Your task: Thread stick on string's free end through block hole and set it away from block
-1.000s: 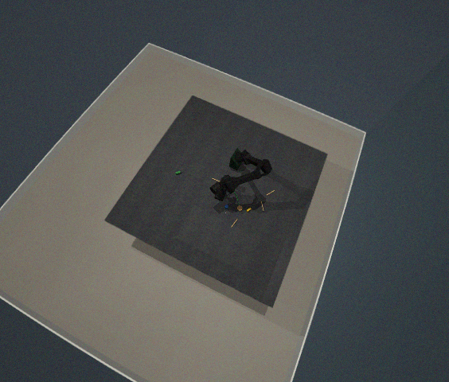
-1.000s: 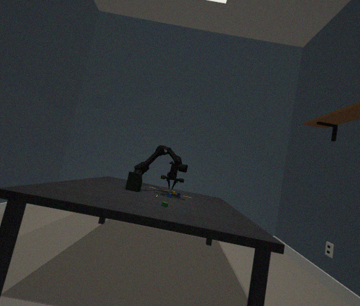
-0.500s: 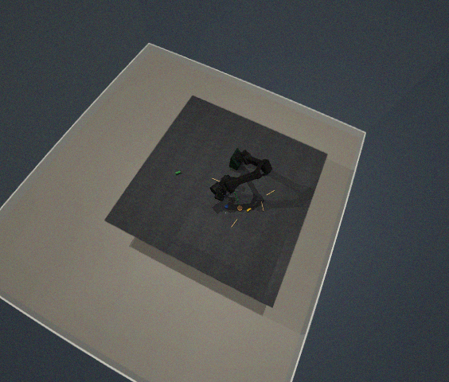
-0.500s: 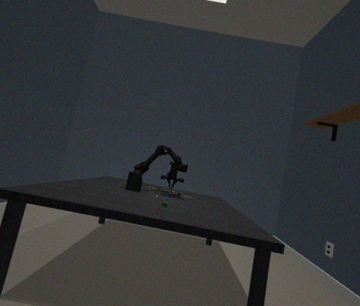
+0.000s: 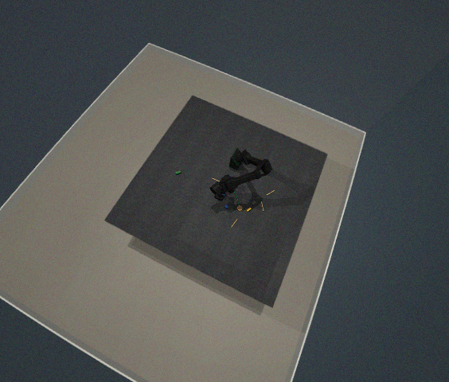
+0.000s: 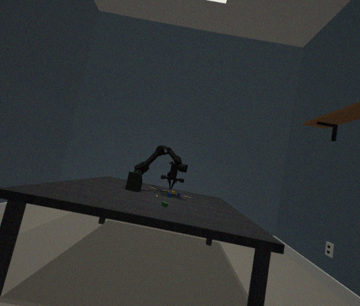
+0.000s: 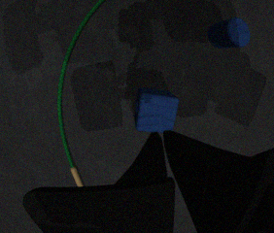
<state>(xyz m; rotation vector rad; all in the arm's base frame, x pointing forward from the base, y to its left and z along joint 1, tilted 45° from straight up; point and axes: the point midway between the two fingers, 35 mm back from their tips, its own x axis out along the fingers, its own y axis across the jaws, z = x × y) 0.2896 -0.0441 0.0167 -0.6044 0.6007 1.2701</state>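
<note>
Right now the blue block is 5 cm below my gripper tip. Round my gripper tip: thin wooden stick: 10 cm behind, 7 cm to the right, 6 cm below; yellow piece: 5 cm ahead, 22 cm to the left, 5 cm below; round wooden button: 6 cm ahead, 16 cm to the left, 5 cm below.
</note>
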